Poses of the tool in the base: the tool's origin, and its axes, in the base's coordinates. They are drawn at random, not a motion.
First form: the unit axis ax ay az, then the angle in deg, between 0 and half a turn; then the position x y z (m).
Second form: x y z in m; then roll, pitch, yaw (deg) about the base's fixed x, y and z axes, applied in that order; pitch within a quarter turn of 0, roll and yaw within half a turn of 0. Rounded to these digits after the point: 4 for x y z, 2 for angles.
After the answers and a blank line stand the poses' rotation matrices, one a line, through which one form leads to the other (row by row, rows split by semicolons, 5 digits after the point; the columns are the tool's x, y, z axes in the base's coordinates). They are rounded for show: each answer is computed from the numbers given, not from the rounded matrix.
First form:
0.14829 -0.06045 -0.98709 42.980 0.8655 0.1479 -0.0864
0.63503 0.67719 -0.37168 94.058 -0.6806 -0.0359 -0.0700
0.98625 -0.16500 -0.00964 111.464 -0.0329 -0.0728 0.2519
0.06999 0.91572 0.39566 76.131 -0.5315 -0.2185 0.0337
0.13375 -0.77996 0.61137 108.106 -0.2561 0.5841 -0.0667
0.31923 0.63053 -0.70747 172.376 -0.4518 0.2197 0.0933
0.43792 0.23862 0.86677 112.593 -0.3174 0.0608 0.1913
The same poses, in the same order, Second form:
0.8655 0.1479 -0.0864 6.73 -0.11 -42.48
-0.6806 -0.0359 -0.0700 78.03 68.16 13.96
-0.0329 -0.0728 0.2519 111.68 -8.08 -13.51
-0.5315 -0.2185 0.0337 43.75 60.22 60.65
-0.2561 0.5841 -0.0667 -70.21 -58.05 122.89
-0.4518 0.2197 0.0933 -89.63 32.23 158.72
-0.3174 0.0608 0.1913 46.48 -17.76 97.16

0.73749 0.67054 -0.08050; -0.67535 0.73257 -0.08508; 0.00192 0.11711 0.99312
0.36104 0.83122 0.42276; 0.08972 0.42027 -0.90295; -0.92823 0.36393 0.07716
0.96269 -0.21330 -0.16654; -0.23125 -0.32873 -0.91568; 0.14057 0.92002 -0.36579
0.24343 -0.33540 0.91008; 0.43286 0.87725 0.20752; -0.86797 0.34342 0.35873
-0.28733 -0.71784 -0.63416; 0.44436 0.48662 -0.75216; 0.84852 -0.49791 0.17916
-0.78824 0.49465 -0.36605; 0.30693 -0.19953 -0.93058; -0.53335 -0.84587 0.00545
-0.11873 -0.65561 0.74571; 0.94489 -0.30537 -0.11802; 0.30509 0.69060 0.65574

